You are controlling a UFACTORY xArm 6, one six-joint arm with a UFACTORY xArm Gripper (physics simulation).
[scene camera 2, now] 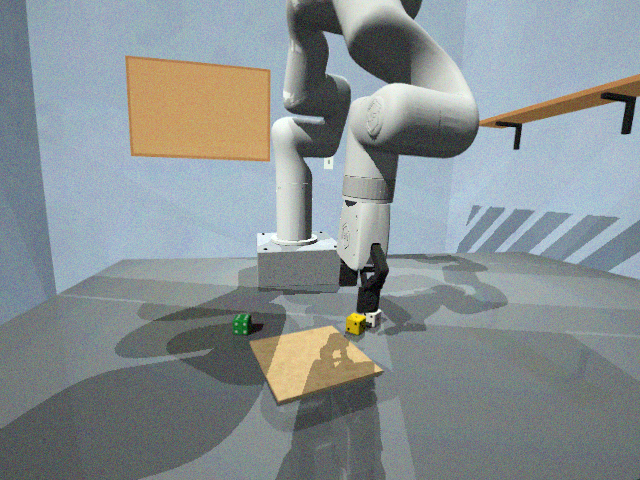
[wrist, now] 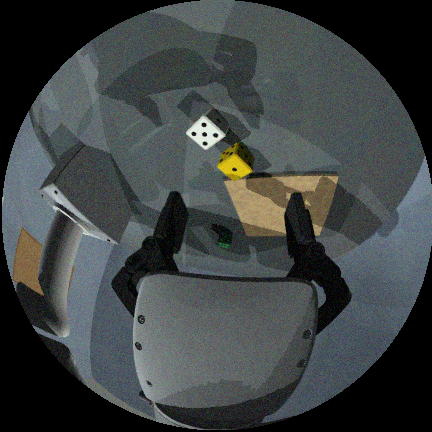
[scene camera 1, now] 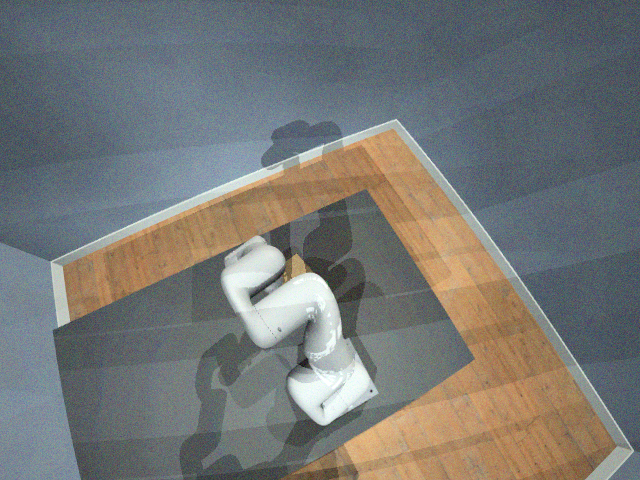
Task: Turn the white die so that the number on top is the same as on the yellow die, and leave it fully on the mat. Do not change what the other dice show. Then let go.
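Pixels of known places: gripper, between the fingertips: [scene camera 2: 356, 297] [wrist: 235, 201]; arm's base, origin of its link: [scene camera 2: 294, 240] [wrist: 70, 217].
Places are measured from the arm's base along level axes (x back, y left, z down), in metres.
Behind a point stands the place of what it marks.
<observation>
The white die [scene camera 2: 374, 317] {z 0.076, x -0.352, y 0.076 m} [wrist: 209, 128] {z 0.069, x -0.342, y 0.084 m} rests on the dark table off the mat, its upper face showing five in the wrist view. The yellow die [scene camera 2: 355, 324] {z 0.076, x -0.370, y 0.034 m} [wrist: 235, 161] {z 0.069, x -0.359, y 0.050 m} stands close beside it, between it and the mat, with one pip on top. The wooden mat [scene camera 1: 296, 263] {z 0.090, x -0.461, y -0.084 m} [scene camera 2: 289, 369] {z 0.090, x -0.447, y -0.086 m} [wrist: 265, 217] {z 0.090, x -0.394, y -0.066 m} carries no die. My gripper [scene camera 2: 368, 308] {z 0.034, x -0.363, y 0.037 m} [wrist: 235, 201] {z 0.034, x -0.363, y 0.037 m} is open and empty. In scene camera 2 its fingers show above and behind the two dice, partly covering the white one. In scene camera 1 the arm hides both dice.
A green die [scene camera 2: 241, 324] {z 0.076, x -0.334, y -0.144 m} [wrist: 224, 244] {z 0.069, x -0.325, y -0.140 m} stands on the table left of the mat in scene camera 2, with six pips facing that camera. The arm's base [scene camera 2: 298, 268] {z 0.051, x -0.105, y -0.008 m} [wrist: 90, 192] {z 0.049, x -0.107, y 0.027 m} is at the back. A wall shelf [scene camera 2: 563, 103] is at the right.
</observation>
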